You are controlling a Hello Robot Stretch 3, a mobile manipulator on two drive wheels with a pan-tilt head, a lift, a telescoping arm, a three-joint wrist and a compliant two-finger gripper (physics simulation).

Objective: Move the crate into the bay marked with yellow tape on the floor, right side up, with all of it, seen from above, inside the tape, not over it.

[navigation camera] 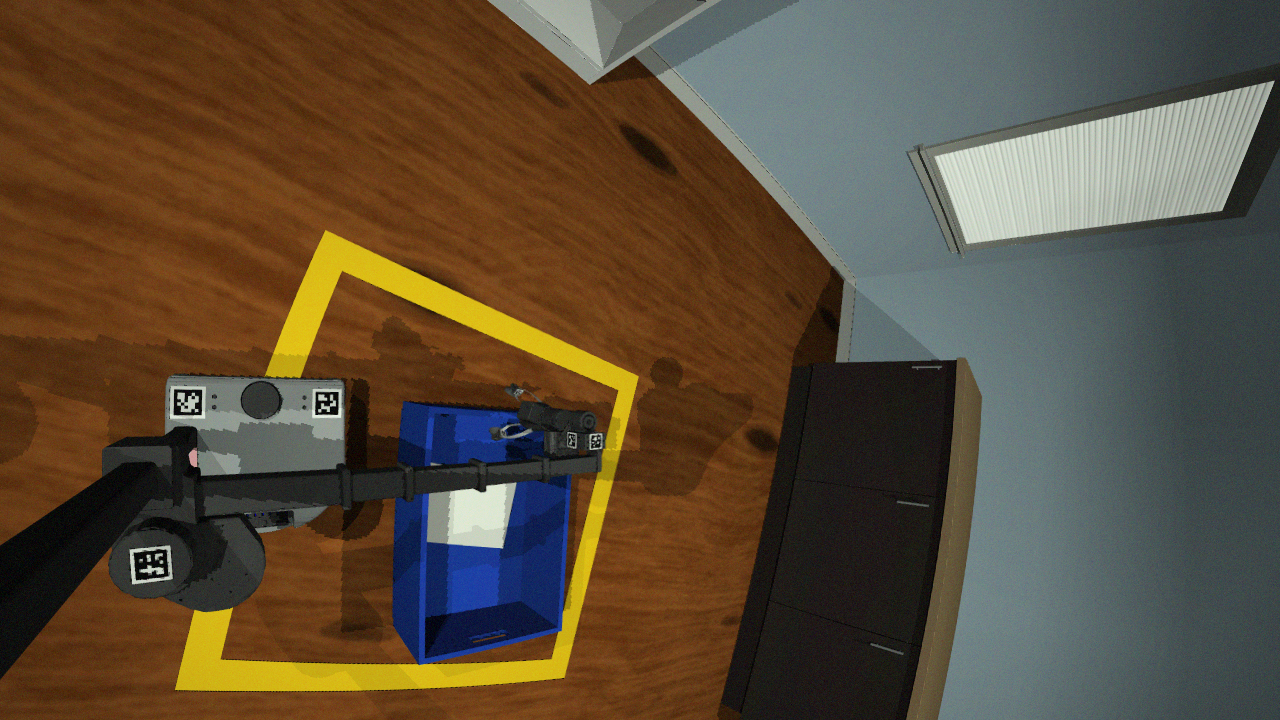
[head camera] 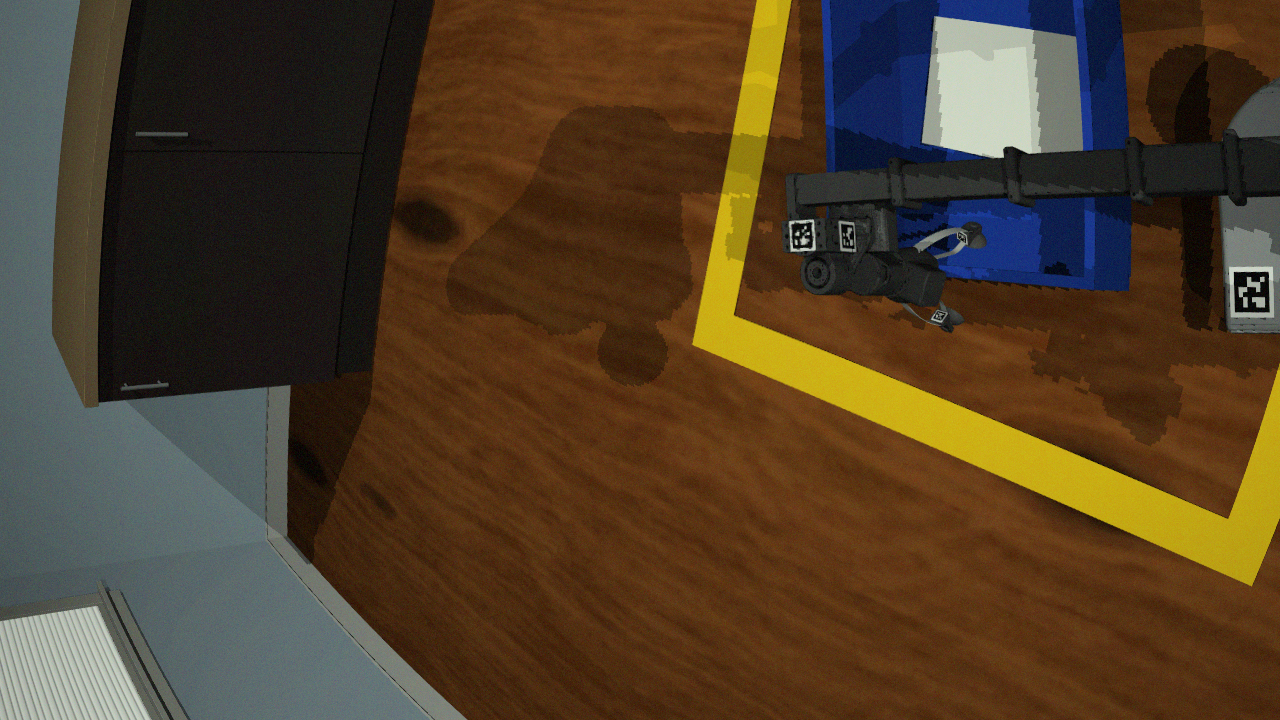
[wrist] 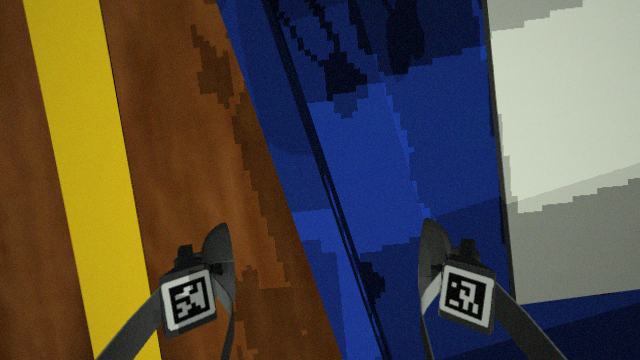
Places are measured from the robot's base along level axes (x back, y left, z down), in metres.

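Pixels of known places: gripper, fingertip midpoint: [navigation camera: 500, 411]; robot's base at its link origin: [navigation camera: 260, 398].
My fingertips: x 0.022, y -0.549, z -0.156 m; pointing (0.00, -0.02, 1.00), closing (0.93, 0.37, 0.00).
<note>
Ahead of a thing's pixels: the offset from my fingertips to its top centre. "*": to the spot under its first point.
The blue crate {dx +0.297, dy +0.035, dz -0.065 m} [head camera: 1108, 89] [navigation camera: 409, 555] [wrist: 305, 190] stands upright on the floor, open side up, holding a flat whitish thing {dx +0.273, dy +0.050, dz +0.128 m} [head camera: 980, 98] [navigation camera: 478, 519] [wrist: 565, 125]. The yellow tape [head camera: 984, 443] [navigation camera: 483, 318] [wrist: 97, 175] runs around it. In the navigation view the crate's lower corners come very close to the tape; whether they overlap it from above I cannot tell. My gripper [head camera: 963, 276] [navigation camera: 505, 412] [wrist: 325, 247] is open at the crate's end wall, one finger on the inner side, one on the outer, both apart from the wall.
My base [navigation camera: 295, 429] stands across the tape's left side in the navigation view. My arm [head camera: 1074, 174] [navigation camera: 447, 479] reaches over the crate. A dark cabinet {* dx +0.130, dy -1.612, dz -0.341 m} [head camera: 232, 259] [navigation camera: 859, 429] stands along the wall beyond the tape. A pale grey furniture piece {* dx -1.286, dy -0.227, dz +0.055 m} [navigation camera: 581, 26] is at the top.
</note>
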